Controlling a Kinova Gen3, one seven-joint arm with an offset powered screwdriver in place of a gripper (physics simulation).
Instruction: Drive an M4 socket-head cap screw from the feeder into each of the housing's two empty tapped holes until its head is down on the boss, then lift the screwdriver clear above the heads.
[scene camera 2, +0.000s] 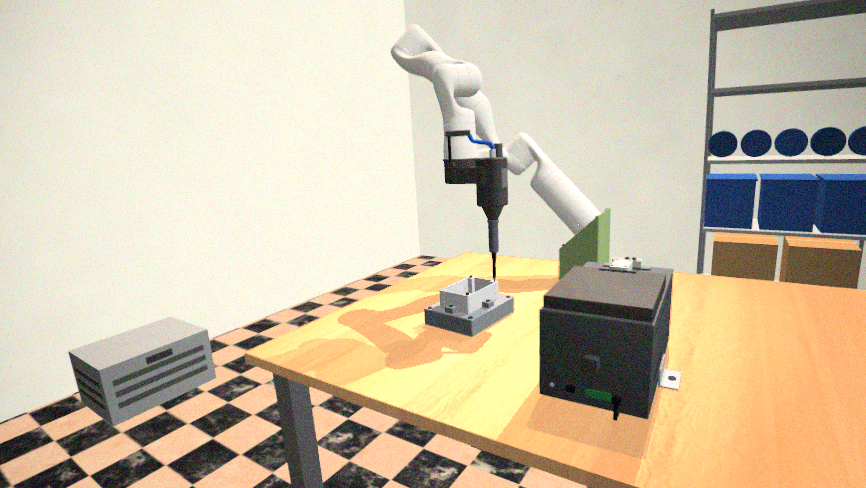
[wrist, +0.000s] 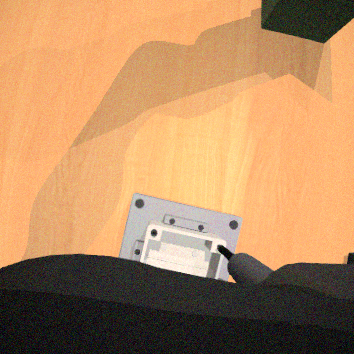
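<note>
The light grey open-topped housing (scene camera 2: 453, 300) (wrist: 182, 232) sits upright on a grey fixture plate (scene camera 2: 472, 325) (wrist: 187, 209). My screwdriver (scene camera 2: 494, 279) (wrist: 220, 248) points straight down, its thin black bit ending at the housing's right corner in the scene view and upper-right corner in the wrist view. Whether a screw is on the tip or in that hole is too small to tell. A dark round spot (wrist: 153, 232) marks the upper-left corner boss; head or empty hole cannot be told. The black feeder (scene camera 2: 596, 357) stands to the right, with a small white block (scene camera 2: 624, 263) at its top back.
A green panel (scene camera 2: 582, 249) stands behind the feeder by the arm's base. A dark green block (wrist: 305, 20) shows at the wrist view's upper right. Clamps (scene camera 2: 488, 303) (wrist: 186, 222) flank the housing. A grey vented box (scene camera 2: 158, 369) is left of the table (scene camera 2: 387, 387); shelves (scene camera 2: 712, 121) stand at the back right.
</note>
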